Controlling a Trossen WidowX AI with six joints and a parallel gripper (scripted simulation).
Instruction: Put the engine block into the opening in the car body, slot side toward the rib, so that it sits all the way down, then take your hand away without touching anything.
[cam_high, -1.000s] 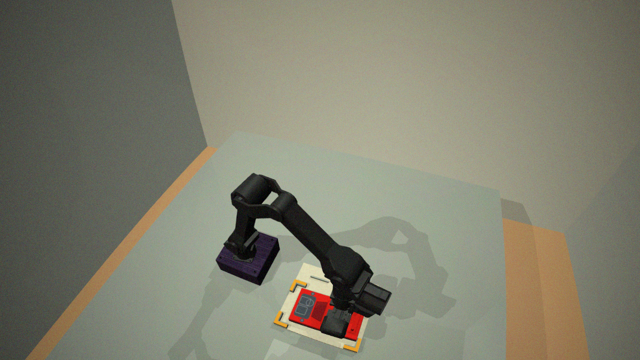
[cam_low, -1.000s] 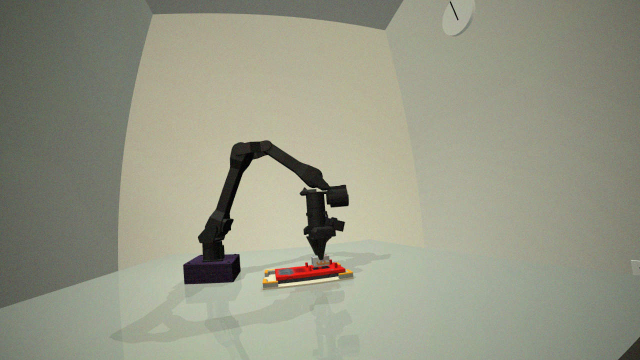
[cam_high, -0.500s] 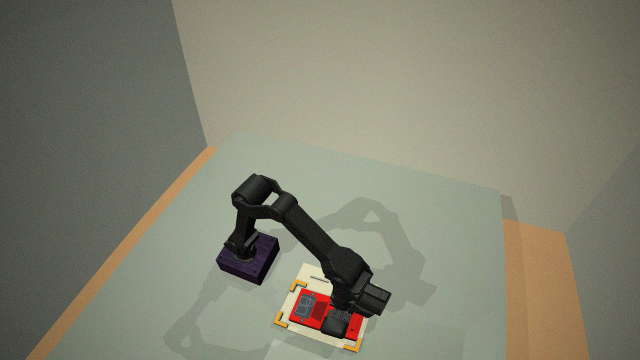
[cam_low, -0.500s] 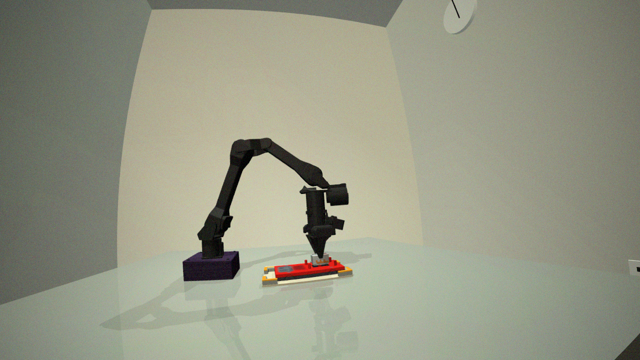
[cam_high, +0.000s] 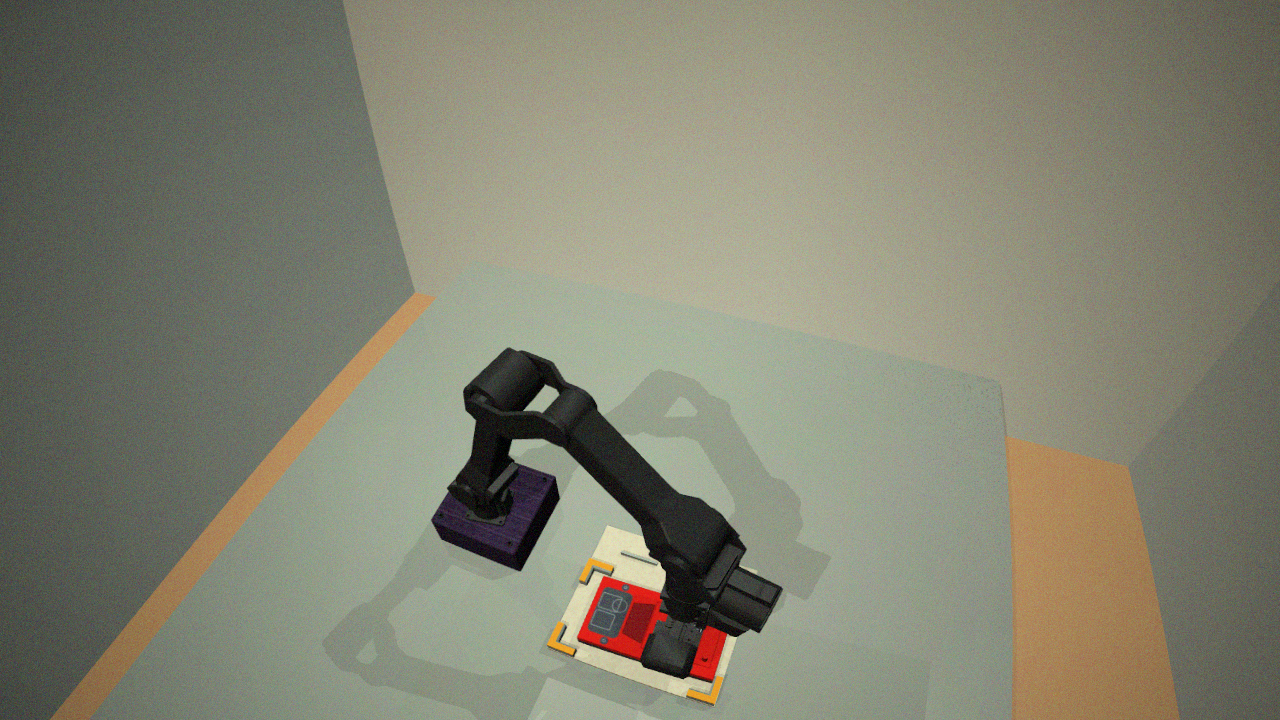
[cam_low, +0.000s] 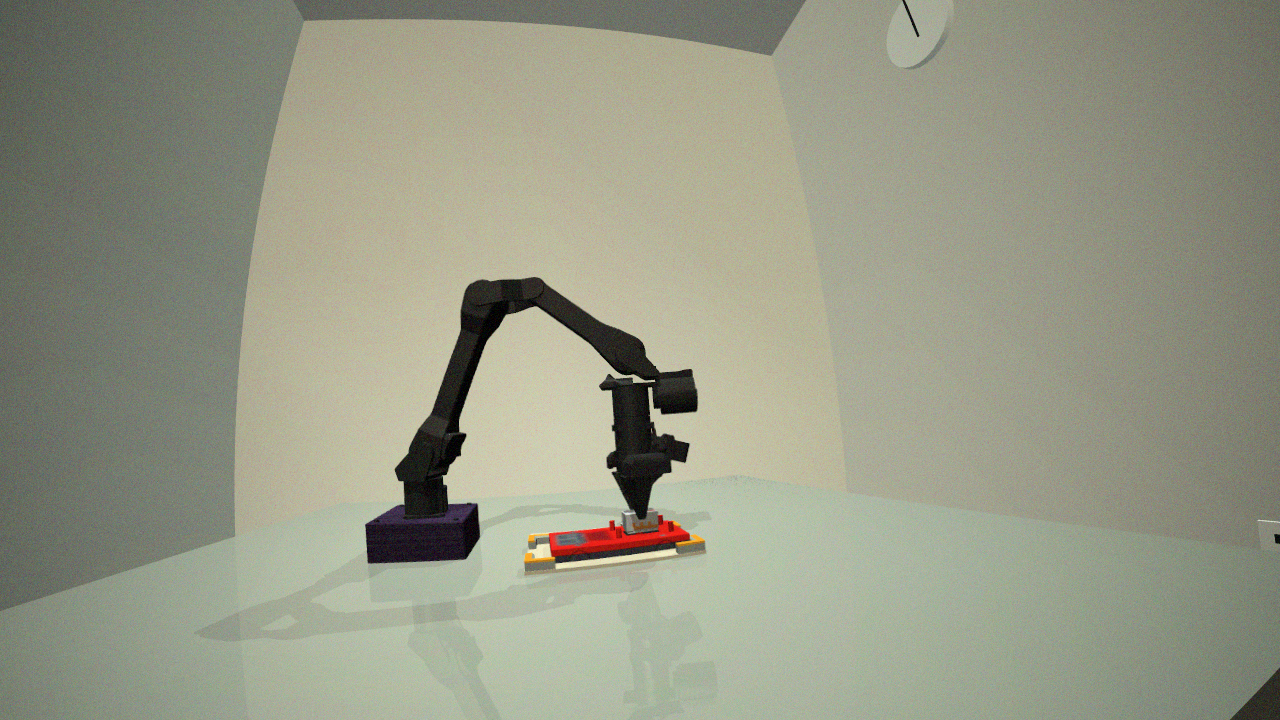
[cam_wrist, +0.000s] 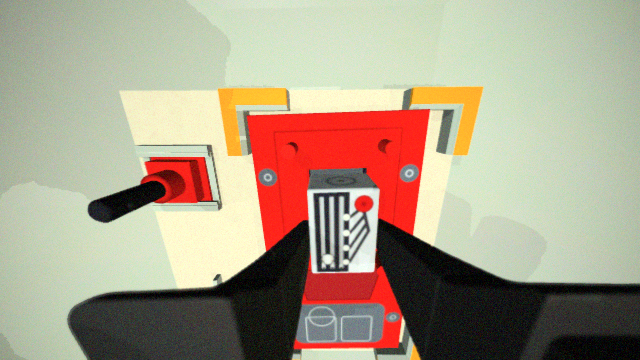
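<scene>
My gripper tip is 4 cm short of the black upright peg, 11 cm to the right of it and 1 cm above it. Round my gripper tip: engine block 1 cm below.
</scene>
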